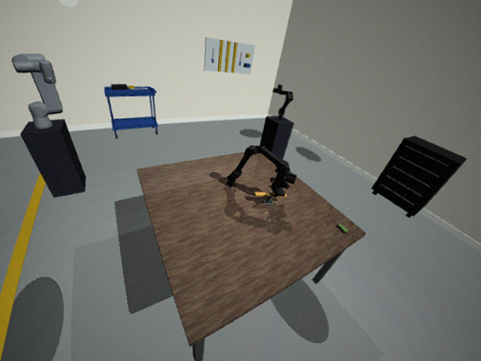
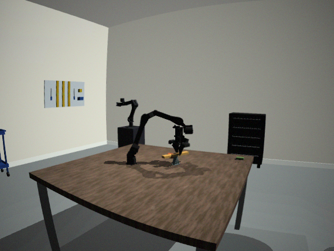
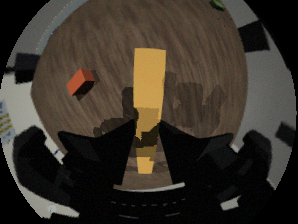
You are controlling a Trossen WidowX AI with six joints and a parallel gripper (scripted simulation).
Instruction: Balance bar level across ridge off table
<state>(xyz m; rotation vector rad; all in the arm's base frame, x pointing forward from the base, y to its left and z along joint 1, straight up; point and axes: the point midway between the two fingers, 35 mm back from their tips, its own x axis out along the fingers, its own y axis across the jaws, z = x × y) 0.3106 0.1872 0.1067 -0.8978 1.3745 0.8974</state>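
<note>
Right now the bar is 3 cm to the right of my gripper tip and 1 cm behind it. From my gripper tip the other things lie so: orange block (13 cm to the left, 13 cm behind, 6 cm below); then green block (43 cm ahead, 31 cm to the left, 6 cm below).
</note>
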